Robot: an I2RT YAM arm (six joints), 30 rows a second.
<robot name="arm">
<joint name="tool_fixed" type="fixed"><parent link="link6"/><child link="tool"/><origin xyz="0 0 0" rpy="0 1.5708 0"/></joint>
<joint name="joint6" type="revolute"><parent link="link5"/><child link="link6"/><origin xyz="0.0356 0 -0.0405"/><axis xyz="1 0 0"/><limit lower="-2.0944" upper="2.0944"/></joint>
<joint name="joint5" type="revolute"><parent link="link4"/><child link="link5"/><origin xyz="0.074 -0.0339 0.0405"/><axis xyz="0 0 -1"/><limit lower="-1.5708" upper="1.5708"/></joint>
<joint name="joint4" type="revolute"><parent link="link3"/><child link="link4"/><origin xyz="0.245 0.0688 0.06"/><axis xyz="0 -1 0"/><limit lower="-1.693" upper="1.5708"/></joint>
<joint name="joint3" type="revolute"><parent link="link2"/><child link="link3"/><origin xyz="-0.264 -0.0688 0"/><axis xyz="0 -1 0"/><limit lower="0" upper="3.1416"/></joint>
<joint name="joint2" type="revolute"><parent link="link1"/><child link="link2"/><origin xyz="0.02 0.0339 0.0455"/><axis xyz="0 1 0"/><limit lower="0" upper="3.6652"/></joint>
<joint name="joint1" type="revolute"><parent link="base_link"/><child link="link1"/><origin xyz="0 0 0.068"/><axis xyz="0 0 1"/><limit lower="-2.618" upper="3.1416"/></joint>
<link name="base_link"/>
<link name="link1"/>
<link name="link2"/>
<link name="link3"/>
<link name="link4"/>
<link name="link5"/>
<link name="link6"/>
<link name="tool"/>
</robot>
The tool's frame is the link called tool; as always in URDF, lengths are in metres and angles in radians.
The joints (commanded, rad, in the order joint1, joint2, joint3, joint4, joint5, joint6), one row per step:
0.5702 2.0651 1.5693 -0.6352 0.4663 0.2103
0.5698 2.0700 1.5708 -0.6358 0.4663 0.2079
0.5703 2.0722 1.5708 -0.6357 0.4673 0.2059
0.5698 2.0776 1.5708 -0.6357 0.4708 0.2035
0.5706 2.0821 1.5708 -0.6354 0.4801 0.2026
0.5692 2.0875 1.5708 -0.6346 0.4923 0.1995
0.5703 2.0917 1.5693 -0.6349 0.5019 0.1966
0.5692 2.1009 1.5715 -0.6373 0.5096 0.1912
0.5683 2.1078 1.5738 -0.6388 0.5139 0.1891
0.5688 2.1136 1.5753 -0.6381 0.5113 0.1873
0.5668 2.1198 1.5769 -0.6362 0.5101 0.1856
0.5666 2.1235 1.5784 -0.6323 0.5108 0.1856
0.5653 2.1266 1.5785 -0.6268 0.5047 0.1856
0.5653 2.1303 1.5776 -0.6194 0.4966 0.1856
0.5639 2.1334 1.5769 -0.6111 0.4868 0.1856
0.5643 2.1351 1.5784 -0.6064 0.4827 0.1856
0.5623 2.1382 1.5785 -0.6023 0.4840 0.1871
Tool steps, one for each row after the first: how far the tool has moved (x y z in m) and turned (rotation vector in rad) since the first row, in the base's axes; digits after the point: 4 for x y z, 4 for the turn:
0.0005 0.0001 -0.0016 -0.0035 0.0038 0.0015
0.0006 0.0004 -0.0025 -0.0065 0.0054 0.0032
0.0010 0.0003 -0.0047 -0.0134 0.0087 0.0032
0.0013 0.0005 -0.0064 -0.0233 0.0079 0.0008
0.0021 -0.0002 -0.0085 -0.0369 0.0064 -0.0031
0.0019 -0.0001 -0.0105 -0.0491 0.0073 -0.0036
0.0028 -0.0003 -0.0137 -0.0632 0.0126 -0.0033
0.0036 -0.0004 -0.0159 -0.0709 0.0161 -0.0042
0.0040 0.0002 -0.0179 -0.0719 0.0207 -0.0011
0.0051 -0.0001 -0.0200 -0.0733 0.0240 -0.0011
0.0059 0.0002 -0.0210 -0.0729 0.0222 -0.0017
0.0067 0.0003 -0.0221 -0.0669 0.0231 -0.0005
0.0072 0.0009 -0.0237 -0.0591 0.0246 0.0028
0.0081 0.0011 -0.0251 -0.0491 0.0256 0.0053
0.0087 0.0018 -0.0252 -0.0435 0.0237 0.0074
0.0096 0.0013 -0.0263 -0.0431 0.0219 0.0036

